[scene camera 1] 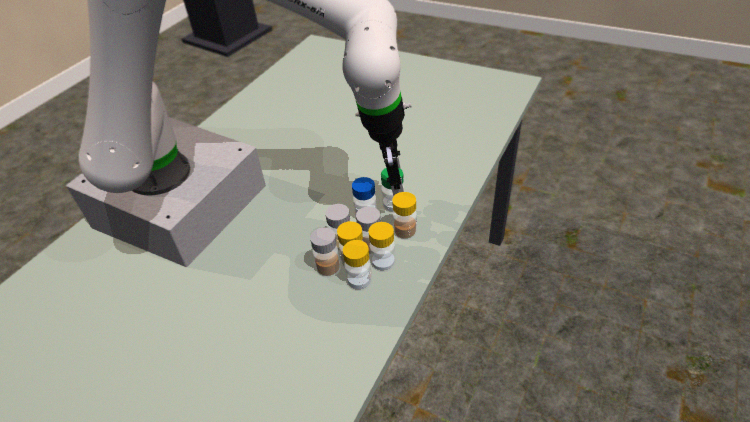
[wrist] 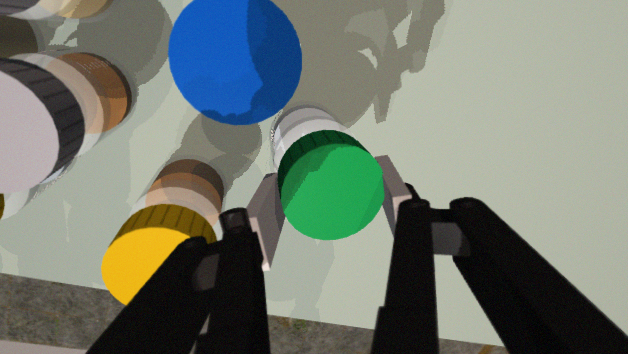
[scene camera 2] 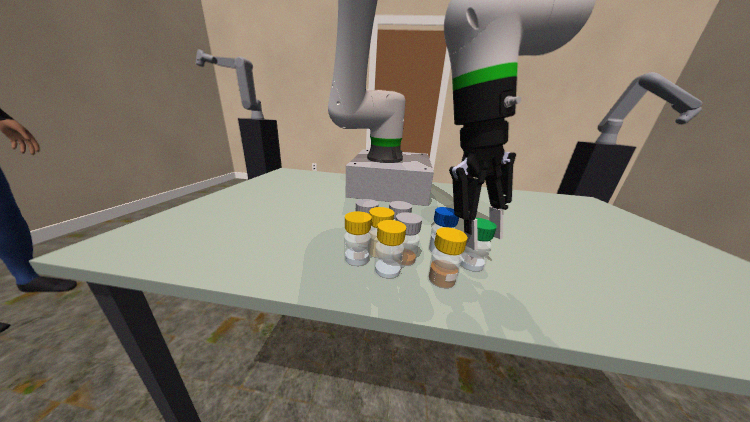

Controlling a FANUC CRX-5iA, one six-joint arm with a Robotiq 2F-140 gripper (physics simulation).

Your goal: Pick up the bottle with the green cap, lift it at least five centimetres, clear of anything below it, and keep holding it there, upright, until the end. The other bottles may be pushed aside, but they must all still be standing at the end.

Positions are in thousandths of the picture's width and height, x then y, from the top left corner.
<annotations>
my gripper: scene camera 1 530, 437; wrist 525, 524; scene camera 2 645, 572
yellow-capped bottle: scene camera 1 539, 482; wrist 297, 552; scene camera 2 595, 615
</annotations>
